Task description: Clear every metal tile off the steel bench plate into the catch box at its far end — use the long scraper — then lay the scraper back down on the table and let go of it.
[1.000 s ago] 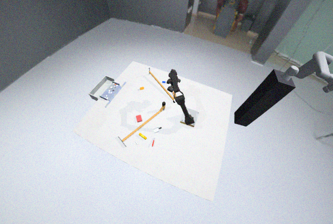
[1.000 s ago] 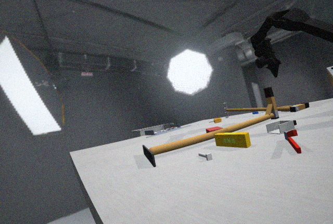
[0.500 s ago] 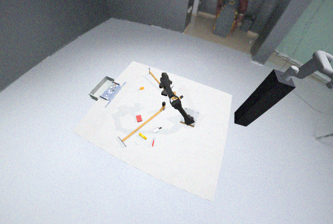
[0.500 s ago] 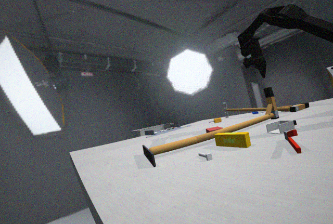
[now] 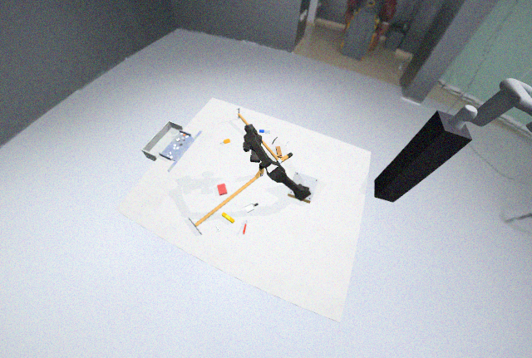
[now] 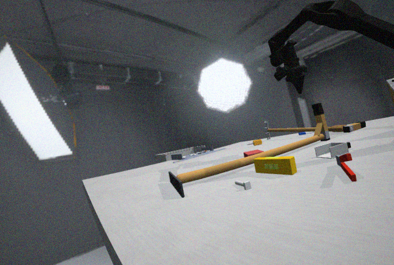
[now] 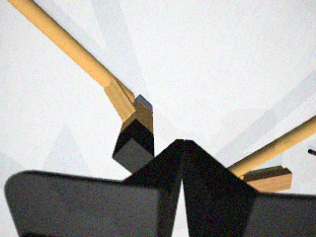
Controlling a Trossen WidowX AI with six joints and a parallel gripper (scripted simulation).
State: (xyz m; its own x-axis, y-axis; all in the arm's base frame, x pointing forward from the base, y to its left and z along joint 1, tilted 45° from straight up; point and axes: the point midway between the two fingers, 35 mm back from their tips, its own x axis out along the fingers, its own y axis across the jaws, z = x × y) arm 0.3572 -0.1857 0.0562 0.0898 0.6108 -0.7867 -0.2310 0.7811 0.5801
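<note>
Now: gripper tip 90 mm short of the long scraper, 270 mm to the right of it and 140 mm above it. Also, from my gripper tip: metal bracket: 70 mm behind, 270 mm to the left, 200 mm below; orange piece: 320 mm ahead, 180 mm to the right, 190 mm below; red block: 170 mm ahead, 230 mm to the left, 190 mm below.
</note>
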